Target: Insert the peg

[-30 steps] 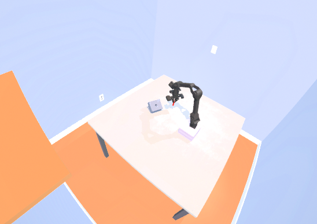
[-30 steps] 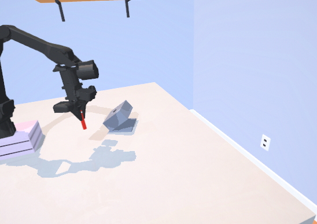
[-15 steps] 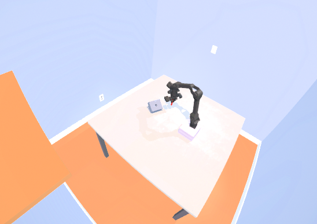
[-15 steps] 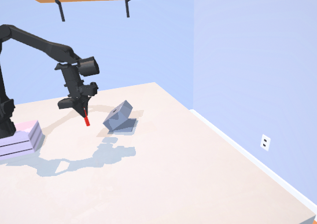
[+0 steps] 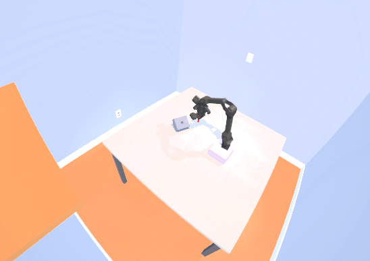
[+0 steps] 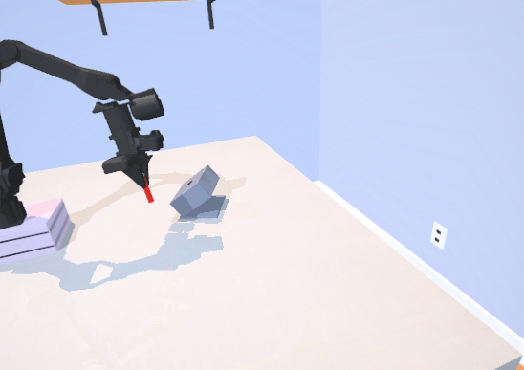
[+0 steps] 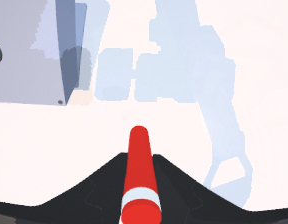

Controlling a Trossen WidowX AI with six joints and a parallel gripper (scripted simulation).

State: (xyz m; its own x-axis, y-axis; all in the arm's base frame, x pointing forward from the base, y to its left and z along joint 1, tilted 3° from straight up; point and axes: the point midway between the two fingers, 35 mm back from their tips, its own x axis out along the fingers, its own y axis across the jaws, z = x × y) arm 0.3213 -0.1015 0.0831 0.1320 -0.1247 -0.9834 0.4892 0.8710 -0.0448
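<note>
Now: gripper tip 14 cm short of the sloped panel, 8 cm above it and 7 cm to the right of it. The rest, counted from my gripper tip: red round peg: 2 cm above.
</note>
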